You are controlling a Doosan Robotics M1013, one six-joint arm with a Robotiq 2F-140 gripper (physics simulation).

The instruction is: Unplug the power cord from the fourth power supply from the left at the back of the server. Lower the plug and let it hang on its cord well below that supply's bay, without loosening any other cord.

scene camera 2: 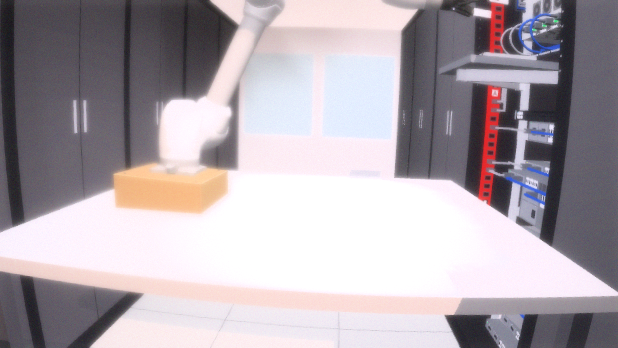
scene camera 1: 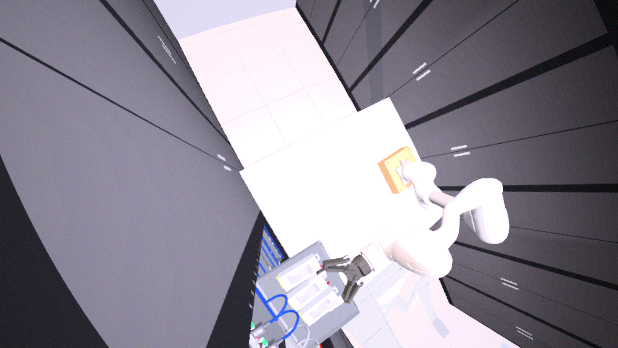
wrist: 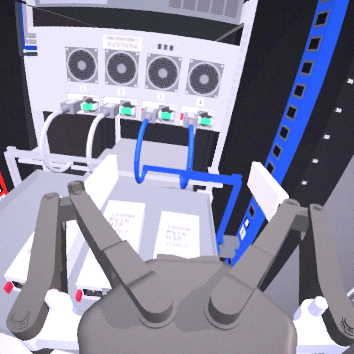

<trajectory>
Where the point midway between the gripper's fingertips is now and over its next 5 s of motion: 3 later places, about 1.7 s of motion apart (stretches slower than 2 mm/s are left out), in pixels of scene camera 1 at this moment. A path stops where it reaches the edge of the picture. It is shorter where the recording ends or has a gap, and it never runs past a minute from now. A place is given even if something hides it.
The gripper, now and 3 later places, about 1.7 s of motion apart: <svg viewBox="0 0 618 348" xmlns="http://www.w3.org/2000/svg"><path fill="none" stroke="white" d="M318 295L273 320L256 329L269 322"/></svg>
</trajectory>
